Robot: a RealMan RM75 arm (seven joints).
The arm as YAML. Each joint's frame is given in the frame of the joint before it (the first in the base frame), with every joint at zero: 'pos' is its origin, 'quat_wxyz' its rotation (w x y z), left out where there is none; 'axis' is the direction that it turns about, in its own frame. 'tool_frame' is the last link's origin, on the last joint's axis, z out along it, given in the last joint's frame.
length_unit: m
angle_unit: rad
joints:
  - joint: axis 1
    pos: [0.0, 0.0, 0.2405]
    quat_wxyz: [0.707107, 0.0, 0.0, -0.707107]
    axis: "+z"
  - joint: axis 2
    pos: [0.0, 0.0, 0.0]
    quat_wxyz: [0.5, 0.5, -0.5, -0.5]
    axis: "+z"
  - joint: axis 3
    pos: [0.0, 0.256, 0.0]
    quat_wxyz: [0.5, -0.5, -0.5, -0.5]
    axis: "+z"
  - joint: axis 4
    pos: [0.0, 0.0, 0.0]
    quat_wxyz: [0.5, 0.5, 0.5, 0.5]
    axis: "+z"
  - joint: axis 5
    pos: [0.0, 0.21, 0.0]
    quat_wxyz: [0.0, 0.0, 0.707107, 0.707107]
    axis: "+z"
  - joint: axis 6
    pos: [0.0, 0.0, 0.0]
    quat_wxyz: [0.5, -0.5, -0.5, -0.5]
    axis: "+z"
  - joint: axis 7
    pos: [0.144, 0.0, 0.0]
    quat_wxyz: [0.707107, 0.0, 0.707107, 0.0]
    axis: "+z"
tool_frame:
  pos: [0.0, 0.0, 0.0]
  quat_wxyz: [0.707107, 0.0, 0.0, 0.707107]
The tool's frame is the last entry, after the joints.
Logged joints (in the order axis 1, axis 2, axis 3, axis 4, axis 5, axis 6, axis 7), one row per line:
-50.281 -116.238 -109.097 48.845 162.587 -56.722 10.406
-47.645 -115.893 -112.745 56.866 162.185 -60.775 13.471
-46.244 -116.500 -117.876 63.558 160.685 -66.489 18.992
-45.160 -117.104 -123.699 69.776 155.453 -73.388 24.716
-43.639 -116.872 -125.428 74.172 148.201 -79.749 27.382
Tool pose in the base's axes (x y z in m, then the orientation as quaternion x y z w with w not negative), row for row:
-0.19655 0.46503 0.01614 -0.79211 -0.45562 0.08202 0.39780
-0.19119 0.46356 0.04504 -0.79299 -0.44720 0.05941 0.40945
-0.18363 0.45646 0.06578 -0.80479 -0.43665 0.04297 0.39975
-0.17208 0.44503 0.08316 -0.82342 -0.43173 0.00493 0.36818
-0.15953 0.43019 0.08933 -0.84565 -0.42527 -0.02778 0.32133
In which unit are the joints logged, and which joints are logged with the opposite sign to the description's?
The joints are logged in degrees. Opposite sign: axis 4.
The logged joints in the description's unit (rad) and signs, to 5 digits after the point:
-0.87757 -2.02874 -1.90410 -0.85251 2.83768 -0.98999 0.18162
-0.83156 -2.02271 -1.96777 -0.99250 2.83066 -1.06072 0.23511
-0.80711 -2.03331 -2.05732 -1.10930 2.80448 -1.16045 0.33147
-0.78819 -2.04385 -2.15895 -1.21782 2.71317 -1.28086 0.43138
-0.76164 -2.03980 -2.18913 -1.29455 2.58660 -1.39188 0.47791

